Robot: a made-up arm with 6 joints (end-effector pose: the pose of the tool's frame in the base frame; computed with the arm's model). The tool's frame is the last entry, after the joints. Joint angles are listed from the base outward.
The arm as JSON. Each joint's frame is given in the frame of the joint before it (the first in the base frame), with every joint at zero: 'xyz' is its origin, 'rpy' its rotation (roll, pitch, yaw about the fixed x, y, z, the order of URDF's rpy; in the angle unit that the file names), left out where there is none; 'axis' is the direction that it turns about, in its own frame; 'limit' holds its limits. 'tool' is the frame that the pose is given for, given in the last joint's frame.
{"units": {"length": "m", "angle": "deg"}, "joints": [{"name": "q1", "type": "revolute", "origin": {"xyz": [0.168, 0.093, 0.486]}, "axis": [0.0, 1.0, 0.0], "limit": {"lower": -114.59, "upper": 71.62}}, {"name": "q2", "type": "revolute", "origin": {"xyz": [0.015, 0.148, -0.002]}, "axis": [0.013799, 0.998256, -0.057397], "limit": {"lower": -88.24, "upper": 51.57}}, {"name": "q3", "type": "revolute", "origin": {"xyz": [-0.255, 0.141, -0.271]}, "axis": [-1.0, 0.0, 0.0], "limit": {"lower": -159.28, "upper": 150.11}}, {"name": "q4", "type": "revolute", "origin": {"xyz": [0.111, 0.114, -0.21]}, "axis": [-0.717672, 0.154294, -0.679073], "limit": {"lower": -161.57, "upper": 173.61}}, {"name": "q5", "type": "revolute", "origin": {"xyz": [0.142, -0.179, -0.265]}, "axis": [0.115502, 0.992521, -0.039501], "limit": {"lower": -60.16, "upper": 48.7}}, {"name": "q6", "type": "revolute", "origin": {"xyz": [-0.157, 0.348, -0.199]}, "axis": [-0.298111, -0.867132, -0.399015], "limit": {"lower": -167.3, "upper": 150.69}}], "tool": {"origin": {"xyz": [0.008, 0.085, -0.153]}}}
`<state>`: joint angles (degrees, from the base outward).
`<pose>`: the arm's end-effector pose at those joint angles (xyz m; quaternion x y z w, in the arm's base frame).
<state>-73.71 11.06 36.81 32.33 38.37 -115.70</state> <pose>0.7600 0.3701 -0.0603 0.4330 0.4132 -0.0226 0.8008</pose>
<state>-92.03 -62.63 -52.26 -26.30 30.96 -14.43</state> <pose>0.6714 1.0852 0.5168 -0.2502 -0.6506 0.6213 0.3579</pose>
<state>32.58 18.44 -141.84 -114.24 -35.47 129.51</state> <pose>0.0275 0.0808 0.8308 -0.1818 -0.2746 0.6984 0.6354</pose>
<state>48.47 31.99 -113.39 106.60 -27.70 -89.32</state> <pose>-0.1257 1.0339 0.9251 -0.4561 -0.8523 0.2438 0.0783</pose>
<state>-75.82 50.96 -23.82 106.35 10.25 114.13</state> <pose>0.1515 0.3578 -0.2809 -0.8166 -0.3732 -0.3710 0.2370</pose>
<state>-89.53 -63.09 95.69 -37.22 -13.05 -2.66</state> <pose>0.7025 -0.3501 1.1774 -0.3861 -0.7723 -0.4487 0.2308</pose>
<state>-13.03 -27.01 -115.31 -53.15 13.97 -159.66</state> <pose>-0.1531 0.5586 0.4126 0.3909 0.1014 -0.9028 0.1479</pose>
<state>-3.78 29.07 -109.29 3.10 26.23 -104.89</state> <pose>-0.0176 0.6994 0.7954 -0.7158 -0.2432 -0.6517 0.0614</pose>
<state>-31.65 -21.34 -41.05 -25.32 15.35 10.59</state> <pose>0.3653 1.2002 -0.0062 0.3635 -0.4033 0.3237 0.7749</pose>
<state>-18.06 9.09 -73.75 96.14 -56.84 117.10</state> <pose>0.0601 0.6209 -0.2160 -0.5013 -0.7508 -0.3377 0.2664</pose>
